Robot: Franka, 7 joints.
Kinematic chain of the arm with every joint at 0, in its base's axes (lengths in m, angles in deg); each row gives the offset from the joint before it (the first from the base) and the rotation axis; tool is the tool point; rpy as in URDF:
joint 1: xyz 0 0 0.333 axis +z
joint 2: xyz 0 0 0 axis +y
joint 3: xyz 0 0 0.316 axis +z
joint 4: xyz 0.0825 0 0 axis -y
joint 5: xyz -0.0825 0 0.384 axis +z
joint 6: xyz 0 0 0 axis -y
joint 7: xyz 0.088 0 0 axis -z
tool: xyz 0 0 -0.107 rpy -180 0 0
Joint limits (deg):
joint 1: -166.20..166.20
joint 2: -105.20..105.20
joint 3: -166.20..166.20
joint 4: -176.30..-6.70
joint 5: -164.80..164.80
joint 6: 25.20..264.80
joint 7: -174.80..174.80
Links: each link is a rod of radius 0.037 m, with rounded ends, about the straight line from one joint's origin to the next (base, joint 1, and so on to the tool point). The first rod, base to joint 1, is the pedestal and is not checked.
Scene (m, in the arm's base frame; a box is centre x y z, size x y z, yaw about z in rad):
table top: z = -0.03
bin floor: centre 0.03 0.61 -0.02 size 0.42 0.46 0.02 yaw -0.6
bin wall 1: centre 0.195 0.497 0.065 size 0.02 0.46 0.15 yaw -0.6
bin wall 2: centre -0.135 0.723 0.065 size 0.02 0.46 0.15 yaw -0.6
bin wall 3: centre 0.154 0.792 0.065 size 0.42 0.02 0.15 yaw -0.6
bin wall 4: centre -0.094 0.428 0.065 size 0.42 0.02 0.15 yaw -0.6
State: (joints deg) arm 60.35 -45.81 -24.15 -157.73 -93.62 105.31 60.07
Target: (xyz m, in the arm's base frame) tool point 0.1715 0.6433 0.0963
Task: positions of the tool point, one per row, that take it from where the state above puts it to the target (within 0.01 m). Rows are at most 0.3 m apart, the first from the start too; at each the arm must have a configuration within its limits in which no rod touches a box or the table.
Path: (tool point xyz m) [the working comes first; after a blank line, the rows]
Joints at the target: -108.40 -55.56 -166.20 -91.07 -104.30 94.28 60.07
Straight joint move there: touches bin wall 2, bin wall 4.

1: 0.3833 -0.0248 0.4618
2: 0.3615 -0.2076 0.4483
3: 0.2544 -0.3720 0.4237
4: 0.0749 -0.4773 0.3902
5: -0.1447 -0.4913 0.3512
6: -0.3579 -0.4009 0.3111
7: -0.5158 -0.2160 0.2743
8: -0.5783 0.0306 0.2453
9: -0.5246 0.2894 0.2282
10: -0.3588 0.5060 0.2260
11: -0.1106 0.6334 0.2410
12: 0.1715 0.6433 0.2739
13: 0.1733 0.6494 0.1861
14: 0.1715 0.6433 0.0963

